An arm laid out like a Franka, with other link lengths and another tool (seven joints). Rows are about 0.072 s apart.
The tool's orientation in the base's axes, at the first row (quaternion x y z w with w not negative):
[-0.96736, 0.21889, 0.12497, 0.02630]
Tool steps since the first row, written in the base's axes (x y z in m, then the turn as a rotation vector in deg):
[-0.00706, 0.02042, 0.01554, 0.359, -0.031, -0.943]
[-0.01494, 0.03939, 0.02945, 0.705, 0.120, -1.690]
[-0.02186, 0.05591, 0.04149, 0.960, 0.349, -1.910]
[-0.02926, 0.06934, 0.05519, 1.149, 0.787, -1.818]
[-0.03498, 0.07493, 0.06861, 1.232, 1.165, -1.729]
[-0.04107, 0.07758, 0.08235, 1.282, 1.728, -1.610]
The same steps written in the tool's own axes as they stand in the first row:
[-0.01861, -0.01534, -0.01125, 0.565, -0.130, 0.826]
[-0.03692, -0.02902, -0.02089, 0.993, -0.418, 1.485]
[-0.05290, -0.04092, -0.02920, 1.176, -0.735, 1.663]
[-0.06843, -0.04980, -0.03933, 1.135, -1.212, 1.577]
[-0.07915, -0.05234, -0.05041, 1.028, -1.588, 1.512]
[-0.08905, -0.05206, -0.06202, 0.806, -2.118, 1.445]

